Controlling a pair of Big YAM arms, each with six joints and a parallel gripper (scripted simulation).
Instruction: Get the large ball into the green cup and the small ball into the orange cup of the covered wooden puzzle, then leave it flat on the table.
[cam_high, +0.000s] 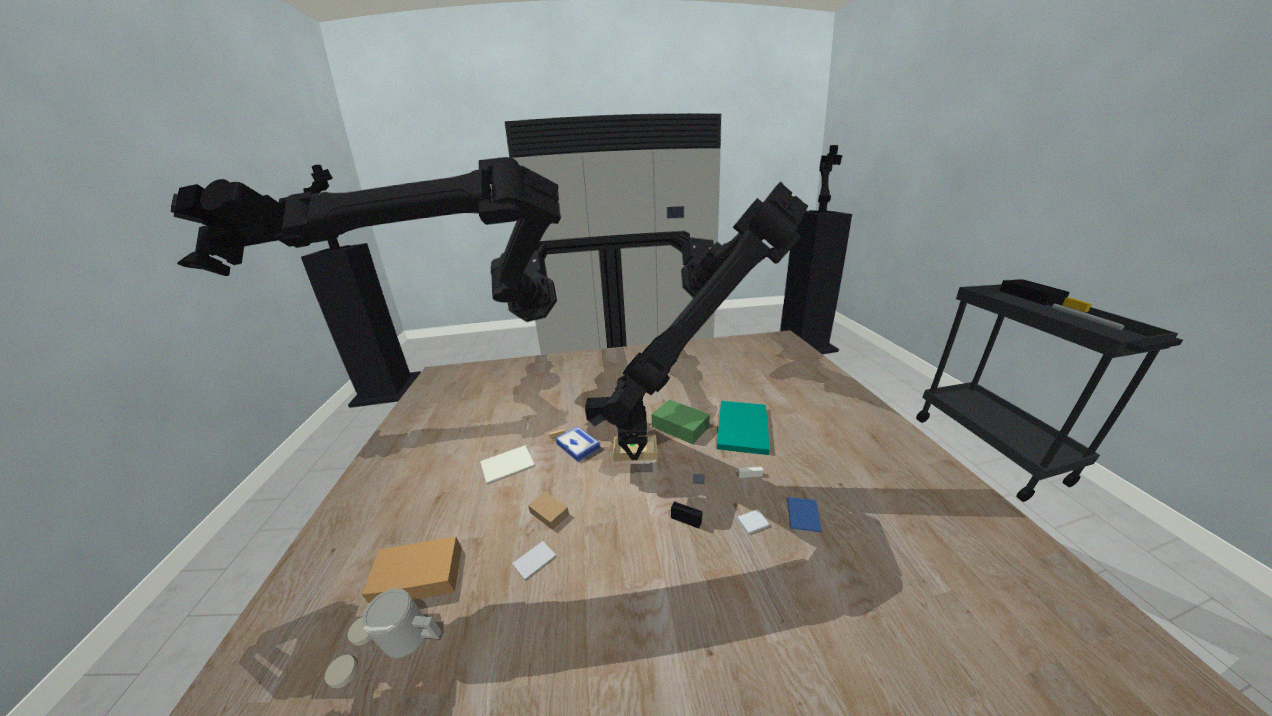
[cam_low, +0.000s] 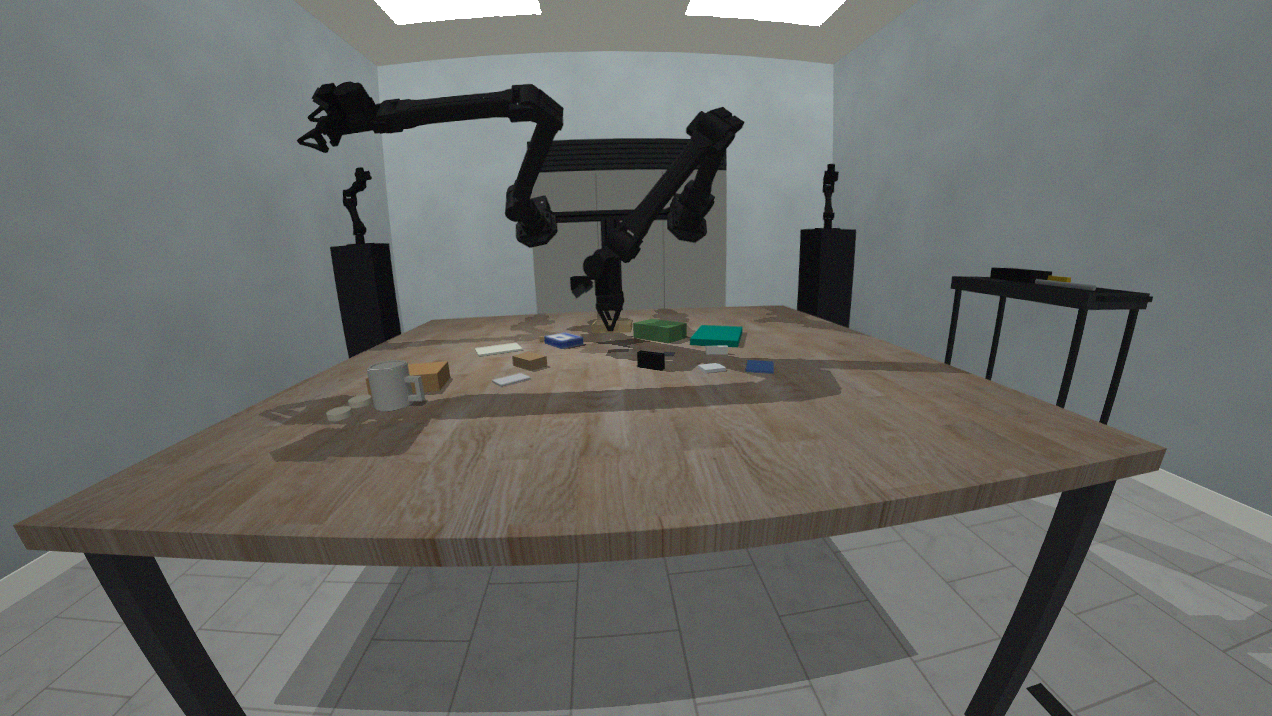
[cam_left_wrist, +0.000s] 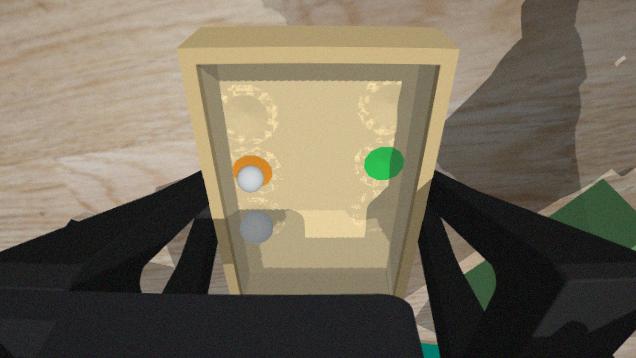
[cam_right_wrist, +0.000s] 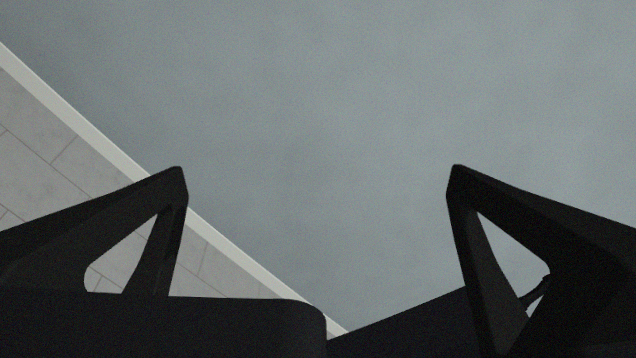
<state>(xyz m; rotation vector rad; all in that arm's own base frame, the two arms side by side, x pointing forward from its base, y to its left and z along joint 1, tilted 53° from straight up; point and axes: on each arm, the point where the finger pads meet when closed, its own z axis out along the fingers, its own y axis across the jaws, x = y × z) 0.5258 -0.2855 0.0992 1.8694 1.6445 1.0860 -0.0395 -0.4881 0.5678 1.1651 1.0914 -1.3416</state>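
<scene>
Now: the covered wooden puzzle 10 mm below my left hand. From my left hand the other things lie so: green block: 170 mm to the left, 140 mm behind, 50 mm below; then black block: 190 mm ahead, 80 mm to the left, 50 mm below; then tan block: 220 mm to the right, 100 mm ahead, 60 mm below.
</scene>
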